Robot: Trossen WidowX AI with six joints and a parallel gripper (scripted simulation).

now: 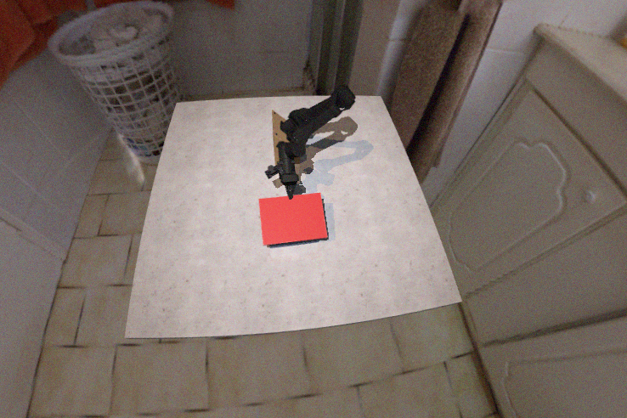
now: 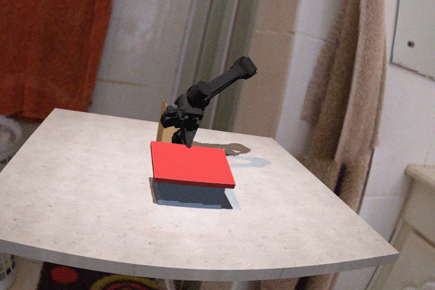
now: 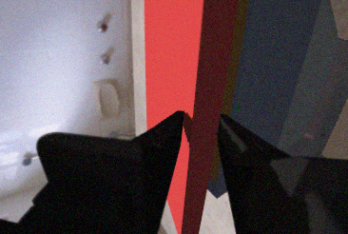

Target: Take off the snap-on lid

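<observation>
Right now my gripper tip is 80 mm short of the red lid, 20 mm above it and 10 mm to the right of it. Also, from my gripper tip: blue-grey storage box 90 mm below, 70 mm ahead, 10 mm to the left.
</observation>
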